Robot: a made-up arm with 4 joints. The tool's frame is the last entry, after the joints. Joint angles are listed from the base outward.
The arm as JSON. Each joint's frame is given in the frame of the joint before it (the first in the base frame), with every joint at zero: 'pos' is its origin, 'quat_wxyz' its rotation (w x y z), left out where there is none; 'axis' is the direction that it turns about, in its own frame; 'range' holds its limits. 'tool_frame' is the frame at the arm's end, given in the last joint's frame.
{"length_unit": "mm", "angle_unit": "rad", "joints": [
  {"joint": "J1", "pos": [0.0, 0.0, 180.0], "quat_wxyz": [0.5, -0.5, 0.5, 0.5], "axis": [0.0, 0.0, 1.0], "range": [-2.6, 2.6]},
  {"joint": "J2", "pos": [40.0, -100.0, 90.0], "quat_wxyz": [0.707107, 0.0, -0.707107, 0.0], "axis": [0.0, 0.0, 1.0], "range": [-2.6, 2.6]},
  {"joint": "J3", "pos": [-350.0, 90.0, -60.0], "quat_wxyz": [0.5, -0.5, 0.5, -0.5], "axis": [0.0, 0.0, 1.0], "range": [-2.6, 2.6]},
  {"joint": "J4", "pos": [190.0, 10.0, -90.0], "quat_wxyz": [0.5, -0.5, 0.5, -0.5], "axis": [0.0, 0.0, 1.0], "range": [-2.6, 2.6]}
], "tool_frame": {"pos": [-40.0, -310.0, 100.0], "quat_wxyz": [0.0, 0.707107, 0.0, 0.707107]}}
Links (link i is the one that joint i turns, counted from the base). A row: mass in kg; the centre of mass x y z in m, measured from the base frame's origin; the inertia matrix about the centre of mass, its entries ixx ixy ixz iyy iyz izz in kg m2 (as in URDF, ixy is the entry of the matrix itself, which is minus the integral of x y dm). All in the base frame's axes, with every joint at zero. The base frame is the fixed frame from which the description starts. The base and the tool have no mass.
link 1: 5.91; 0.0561 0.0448 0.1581; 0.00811 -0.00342 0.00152 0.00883 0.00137 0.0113
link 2: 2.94; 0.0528 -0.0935 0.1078; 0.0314 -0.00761 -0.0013 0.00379 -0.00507 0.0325
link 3: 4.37; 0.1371 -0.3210 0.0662; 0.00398 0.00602 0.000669 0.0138 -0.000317 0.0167
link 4: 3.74; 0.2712 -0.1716 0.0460; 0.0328 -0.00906 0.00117 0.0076 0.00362 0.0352
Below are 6 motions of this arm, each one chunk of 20 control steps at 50 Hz.
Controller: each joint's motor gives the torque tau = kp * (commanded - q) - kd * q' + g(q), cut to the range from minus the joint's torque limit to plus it. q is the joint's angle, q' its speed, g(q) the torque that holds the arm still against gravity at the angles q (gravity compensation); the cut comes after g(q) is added. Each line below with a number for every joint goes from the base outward.
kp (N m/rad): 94 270 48 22
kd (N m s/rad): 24 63 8.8 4.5
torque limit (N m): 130 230 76 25
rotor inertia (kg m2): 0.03 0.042 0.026 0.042
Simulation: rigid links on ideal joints. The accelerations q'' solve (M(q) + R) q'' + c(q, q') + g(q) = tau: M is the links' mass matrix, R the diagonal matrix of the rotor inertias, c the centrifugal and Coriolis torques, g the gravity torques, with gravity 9.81 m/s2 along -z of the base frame. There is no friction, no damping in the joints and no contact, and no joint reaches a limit. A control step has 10 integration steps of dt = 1/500 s. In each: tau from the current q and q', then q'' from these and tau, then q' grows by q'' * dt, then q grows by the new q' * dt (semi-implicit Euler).
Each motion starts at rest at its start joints. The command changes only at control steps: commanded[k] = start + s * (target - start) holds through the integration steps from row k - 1 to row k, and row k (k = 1, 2, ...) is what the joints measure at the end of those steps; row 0 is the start. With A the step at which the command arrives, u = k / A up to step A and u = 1 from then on. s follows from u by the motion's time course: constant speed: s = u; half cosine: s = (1 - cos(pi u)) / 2; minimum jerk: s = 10 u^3 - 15 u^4 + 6 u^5; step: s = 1 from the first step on.
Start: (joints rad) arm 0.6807 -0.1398 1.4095 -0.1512
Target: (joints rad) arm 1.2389 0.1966 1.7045 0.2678
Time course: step
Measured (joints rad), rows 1 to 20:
1: 0.7137 -0.1135 1.4240 -0.1100
2: 0.7491 -0.0857 1.4451 -0.0653
3: 0.7828 -0.0608 1.4662 -0.0259
4: 0.8149 -0.0384 1.4867 0.0082
5: 0.8452 -0.0182 1.5065 0.0375
6: 0.8739 0.0001 1.5253 0.0626
7: 0.9009 0.0167 1.5432 0.0841
8: 0.9264 0.0317 1.5599 0.1025
9: 0.9502 0.0453 1.5756 0.1183
10: 0.9726 0.0577 1.5902 0.1318
11: 0.9935 0.0690 1.6036 0.1435
12: 1.0130 0.0793 1.6160 0.1536
13: 1.0312 0.0886 1.6273 0.1624
14: 1.0481 0.0972 1.6376 0.1702
15: 1.0638 0.1050 1.6470 0.1770
16: 1.0783 0.1122 1.6554 0.1830
17: 1.0918 0.1187 1.6629 0.1885
18: 1.1042 0.1247 1.6696 0.1934
19: 1.1156 0.1303 1.6756 0.1979
20: 1.1261 0.1354 1.6808 0.2021

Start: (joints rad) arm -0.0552 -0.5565 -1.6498 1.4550
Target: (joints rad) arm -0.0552 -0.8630 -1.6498 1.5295
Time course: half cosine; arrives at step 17
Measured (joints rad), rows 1 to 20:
1: -0.0552 -0.5566 -1.6497 1.4551
2: -0.0553 -0.5571 -1.6491 1.4555
3: -0.0555 -0.5582 -1.6480 1.4564
4: -0.0557 -0.5604 -1.6462 1.4579
5: -0.0558 -0.5637 -1.6438 1.4601
6: -0.0558 -0.5685 -1.6409 1.4630
7: -0.0558 -0.5748 -1.6376 1.4664
8: -0.0556 -0.5827 -1.6340 1.4704
9: -0.0553 -0.5923 -1.6305 1.4748
10: -0.0549 -0.6034 -1.6271 1.4795
11: -0.0544 -0.6159 -1.6242 1.4844
12: -0.0539 -0.6295 -1.6219 1.4892
13: -0.0533 -0.6440 -1.6204 1.4939
14: -0.0527 -0.6591 -1.6198 1.4984
15: -0.0522 -0.6744 -1.6202 1.5024
16: -0.0517 -0.6895 -1.6218 1.5058
17: -0.0514 -0.7041 -1.6244 1.5086
18: -0.0511 -0.7179 -1.6280 1.5107
19: -0.0510 -0.7308 -1.6321 1.5123
20: -0.0512 -0.7428 -1.6365 1.5134

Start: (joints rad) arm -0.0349 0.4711 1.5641 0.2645
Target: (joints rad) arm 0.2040 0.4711 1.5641 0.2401
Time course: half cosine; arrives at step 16
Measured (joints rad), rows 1 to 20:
1: -0.0348 0.4711 1.5641 0.2645
2: -0.0345 0.4712 1.5639 0.2646
3: -0.0338 0.4713 1.5635 0.2648
4: -0.0323 0.4716 1.5628 0.2653
5: -0.0300 0.4719 1.5617 0.2659
6: -0.0267 0.4723 1.5603 0.2667
7: -0.0222 0.4728 1.5587 0.2677
8: -0.0165 0.4733 1.5568 0.2688
9: -0.0096 0.4738 1.5548 0.2699
10: -0.0016 0.4744 1.5528 0.2710
11: 0.0074 0.4749 1.5509 0.2720
12: 0.0174 0.4753 1.5493 0.2726
13: 0.0280 0.4756 1.5479 0.2730
14: 0.0390 0.4758 1.5470 0.2729
15: 0.0502 0.4759 1.5466 0.2724
16: 0.0613 0.4758 1.5468 0.2713
17: 0.0721 0.4756 1.5475 0.2698
18: 0.0824 0.4753 1.5488 0.2677
19: 0.0922 0.4749 1.5504 0.2653
20: 0.1015 0.4744 1.5522 0.2626

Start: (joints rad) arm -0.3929 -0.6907 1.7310 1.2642
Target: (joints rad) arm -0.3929 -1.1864 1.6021 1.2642
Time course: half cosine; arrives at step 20
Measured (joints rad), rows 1 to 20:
1: -0.3929 -0.6908 1.7308 1.2642
2: -0.3930 -0.6915 1.7302 1.2642
3: -0.3933 -0.6931 1.7287 1.2642
4: -0.3937 -0.6959 1.7262 1.2642
5: -0.3944 -0.7003 1.7226 1.2643
6: -0.3954 -0.7066 1.7179 1.2645
7: -0.3966 -0.7149 1.7121 1.2648
8: -0.3979 -0.7253 1.7052 1.2652
9: -0.3995 -0.7379 1.6975 1.2657
10: -0.4010 -0.7526 1.6891 1.2663
11: -0.4026 -0.7692 1.6803 1.2669
12: -0.4041 -0.7877 1.6712 1.2675
13: -0.4055 -0.8077 1.6622 1.2681
14: -0.4066 -0.8290 1.6535 1.2688
15: -0.4073 -0.8512 1.6454 1.2695
16: -0.4078 -0.8740 1.6380 1.2702
17: -0.4078 -0.8969 1.6317 1.2709
18: -0.4074 -0.9195 1.6266 1.2715
19: -0.4066 -0.9413 1.6229 1.2721
20: -0.4054 -0.9621 1.6206 1.2726

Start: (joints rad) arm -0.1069 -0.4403 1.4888 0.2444
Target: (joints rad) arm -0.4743 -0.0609 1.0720 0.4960
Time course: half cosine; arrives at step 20
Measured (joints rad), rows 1 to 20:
1: -0.1069 -0.4402 1.4888 0.2444
2: -0.1070 -0.4398 1.4889 0.2443
3: -0.1072 -0.4389 1.4889 0.2442
4: -0.1076 -0.4371 1.4886 0.2438
5: -0.1086 -0.4342 1.4878 0.2432
6: -0.1102 -0.4302 1.4861 0.2426
7: -0.1127 -0.4246 1.4832 0.2420
8: -0.1162 -0.4176 1.4789 0.2416
9: -0.1210 -0.4090 1.4730 0.2418
10: -0.1270 -0.3988 1.4652 0.2427
11: -0.1345 -0.3871 1.4553 0.2446
12: -0.1436 -0.3739 1.4434 0.2476
13: -0.1541 -0.3594 1.4293 0.2521
14: -0.1662 -0.3437 1.4132 0.2580
15: -0.1796 -0.3272 1.3952 0.2656
16: -0.1944 -0.3100 1.3754 0.2749
17: -0.2103 -0.2925 1.3541 0.2859
18: -0.2270 -0.2750 1.3318 0.2984
19: -0.2444 -0.2577 1.3086 0.3125
20: -0.2621 -0.2410 1.2850 0.3279

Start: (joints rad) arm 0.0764 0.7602 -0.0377 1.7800
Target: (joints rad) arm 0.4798 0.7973 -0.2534 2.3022
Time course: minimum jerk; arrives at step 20
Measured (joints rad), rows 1 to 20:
1: 0.0764 0.7602 -0.0377 1.7800
2: 0.0765 0.7602 -0.0379 1.7801
3: 0.0769 0.7604 -0.0386 1.7805
4: 0.0777 0.7607 -0.0401 1.7816
5: 0.0793 0.7612 -0.0429 1.7837
6: 0.0819 0.7619 -0.0471 1.7873
7: 0.0857 0.7629 -0.0531 1.7930
8: 0.0910 0.7641 -0.0610 1.8012
9: 0.0978 0.7656 -0.0708 1.8121
10: 0.1063 0.7673 -0.0824 1.8261
11: 0.1165 0.7691 -0.0956 1.8431
12: 0.1282 0.7711 -0.1100 1.8631
13: 0.1414 0.7730 -0.1252 1.8858
14: 0.1559 0.7750 -0.1407 1.9109
15: 0.1713 0.7768 -0.1561 1.9376
16: 0.1875 0.7785 -0.1708 1.9656
17: 0.2041 0.7799 -0.1844 1.9940
18: 0.2209 0.7812 -0.1964 2.0223
19: 0.2377 0.7822 -0.2065 2.0498
20: 0.2541 0.7831 -0.2148 2.0761

